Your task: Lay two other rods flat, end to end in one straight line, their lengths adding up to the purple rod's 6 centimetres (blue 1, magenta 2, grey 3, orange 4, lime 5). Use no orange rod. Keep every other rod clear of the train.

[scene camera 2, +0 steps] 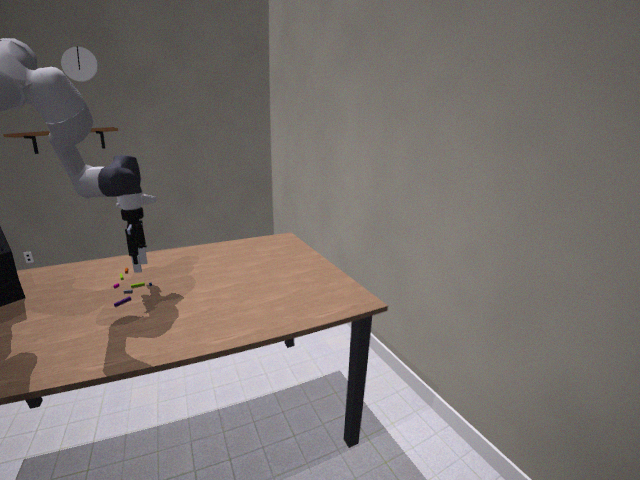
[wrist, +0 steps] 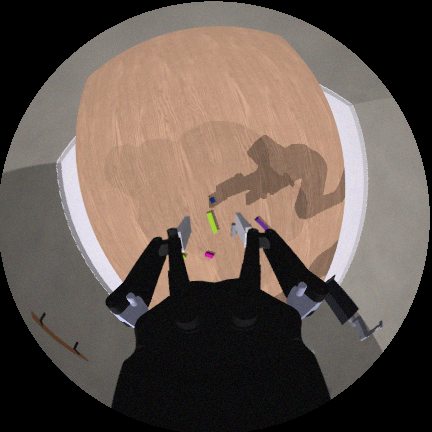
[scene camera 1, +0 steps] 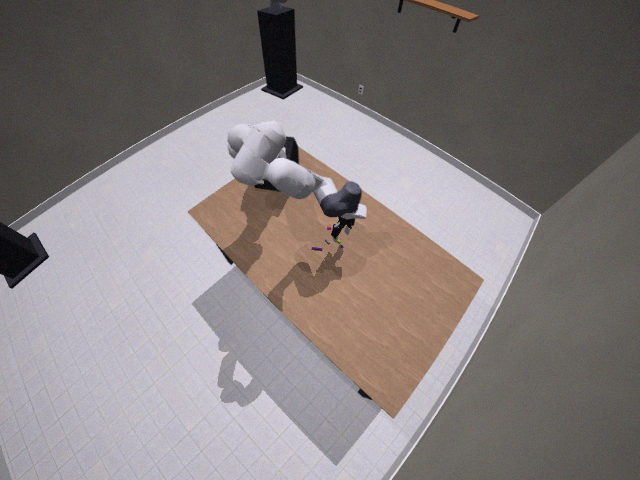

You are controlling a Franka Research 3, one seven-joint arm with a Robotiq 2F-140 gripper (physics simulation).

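Observation:
The long lime rod (wrist: 212, 223) (scene camera 2: 137, 285) (scene camera 1: 338, 241) lies flat. The blue rod (wrist: 212, 200) (scene camera 2: 150, 284) (scene camera 1: 341, 246) lies beyond its far end in the wrist view, with a small gap, slightly right of its long axis. My gripper (wrist: 212, 221) (scene camera 2: 140, 262) (scene camera 1: 341, 235) is partly open and empty, above the table, with the long lime rod between its fingers as seen from the wrist. The purple rod (wrist: 261, 223) (scene camera 2: 122, 301) (scene camera 1: 316, 249) lies apart on the right in the wrist view.
The grey rod (wrist: 233, 229) (scene camera 2: 128, 291) (scene camera 1: 327, 241) lies between lime and purple. The magenta rod (wrist: 209, 255) (scene camera 2: 116, 285) (scene camera 1: 328, 227) is nearer the wrist. A shorter lime-coloured rod (scene camera 2: 121, 276) (wrist: 184, 256) and an orange rod (scene camera 2: 126, 270) lie farther back.

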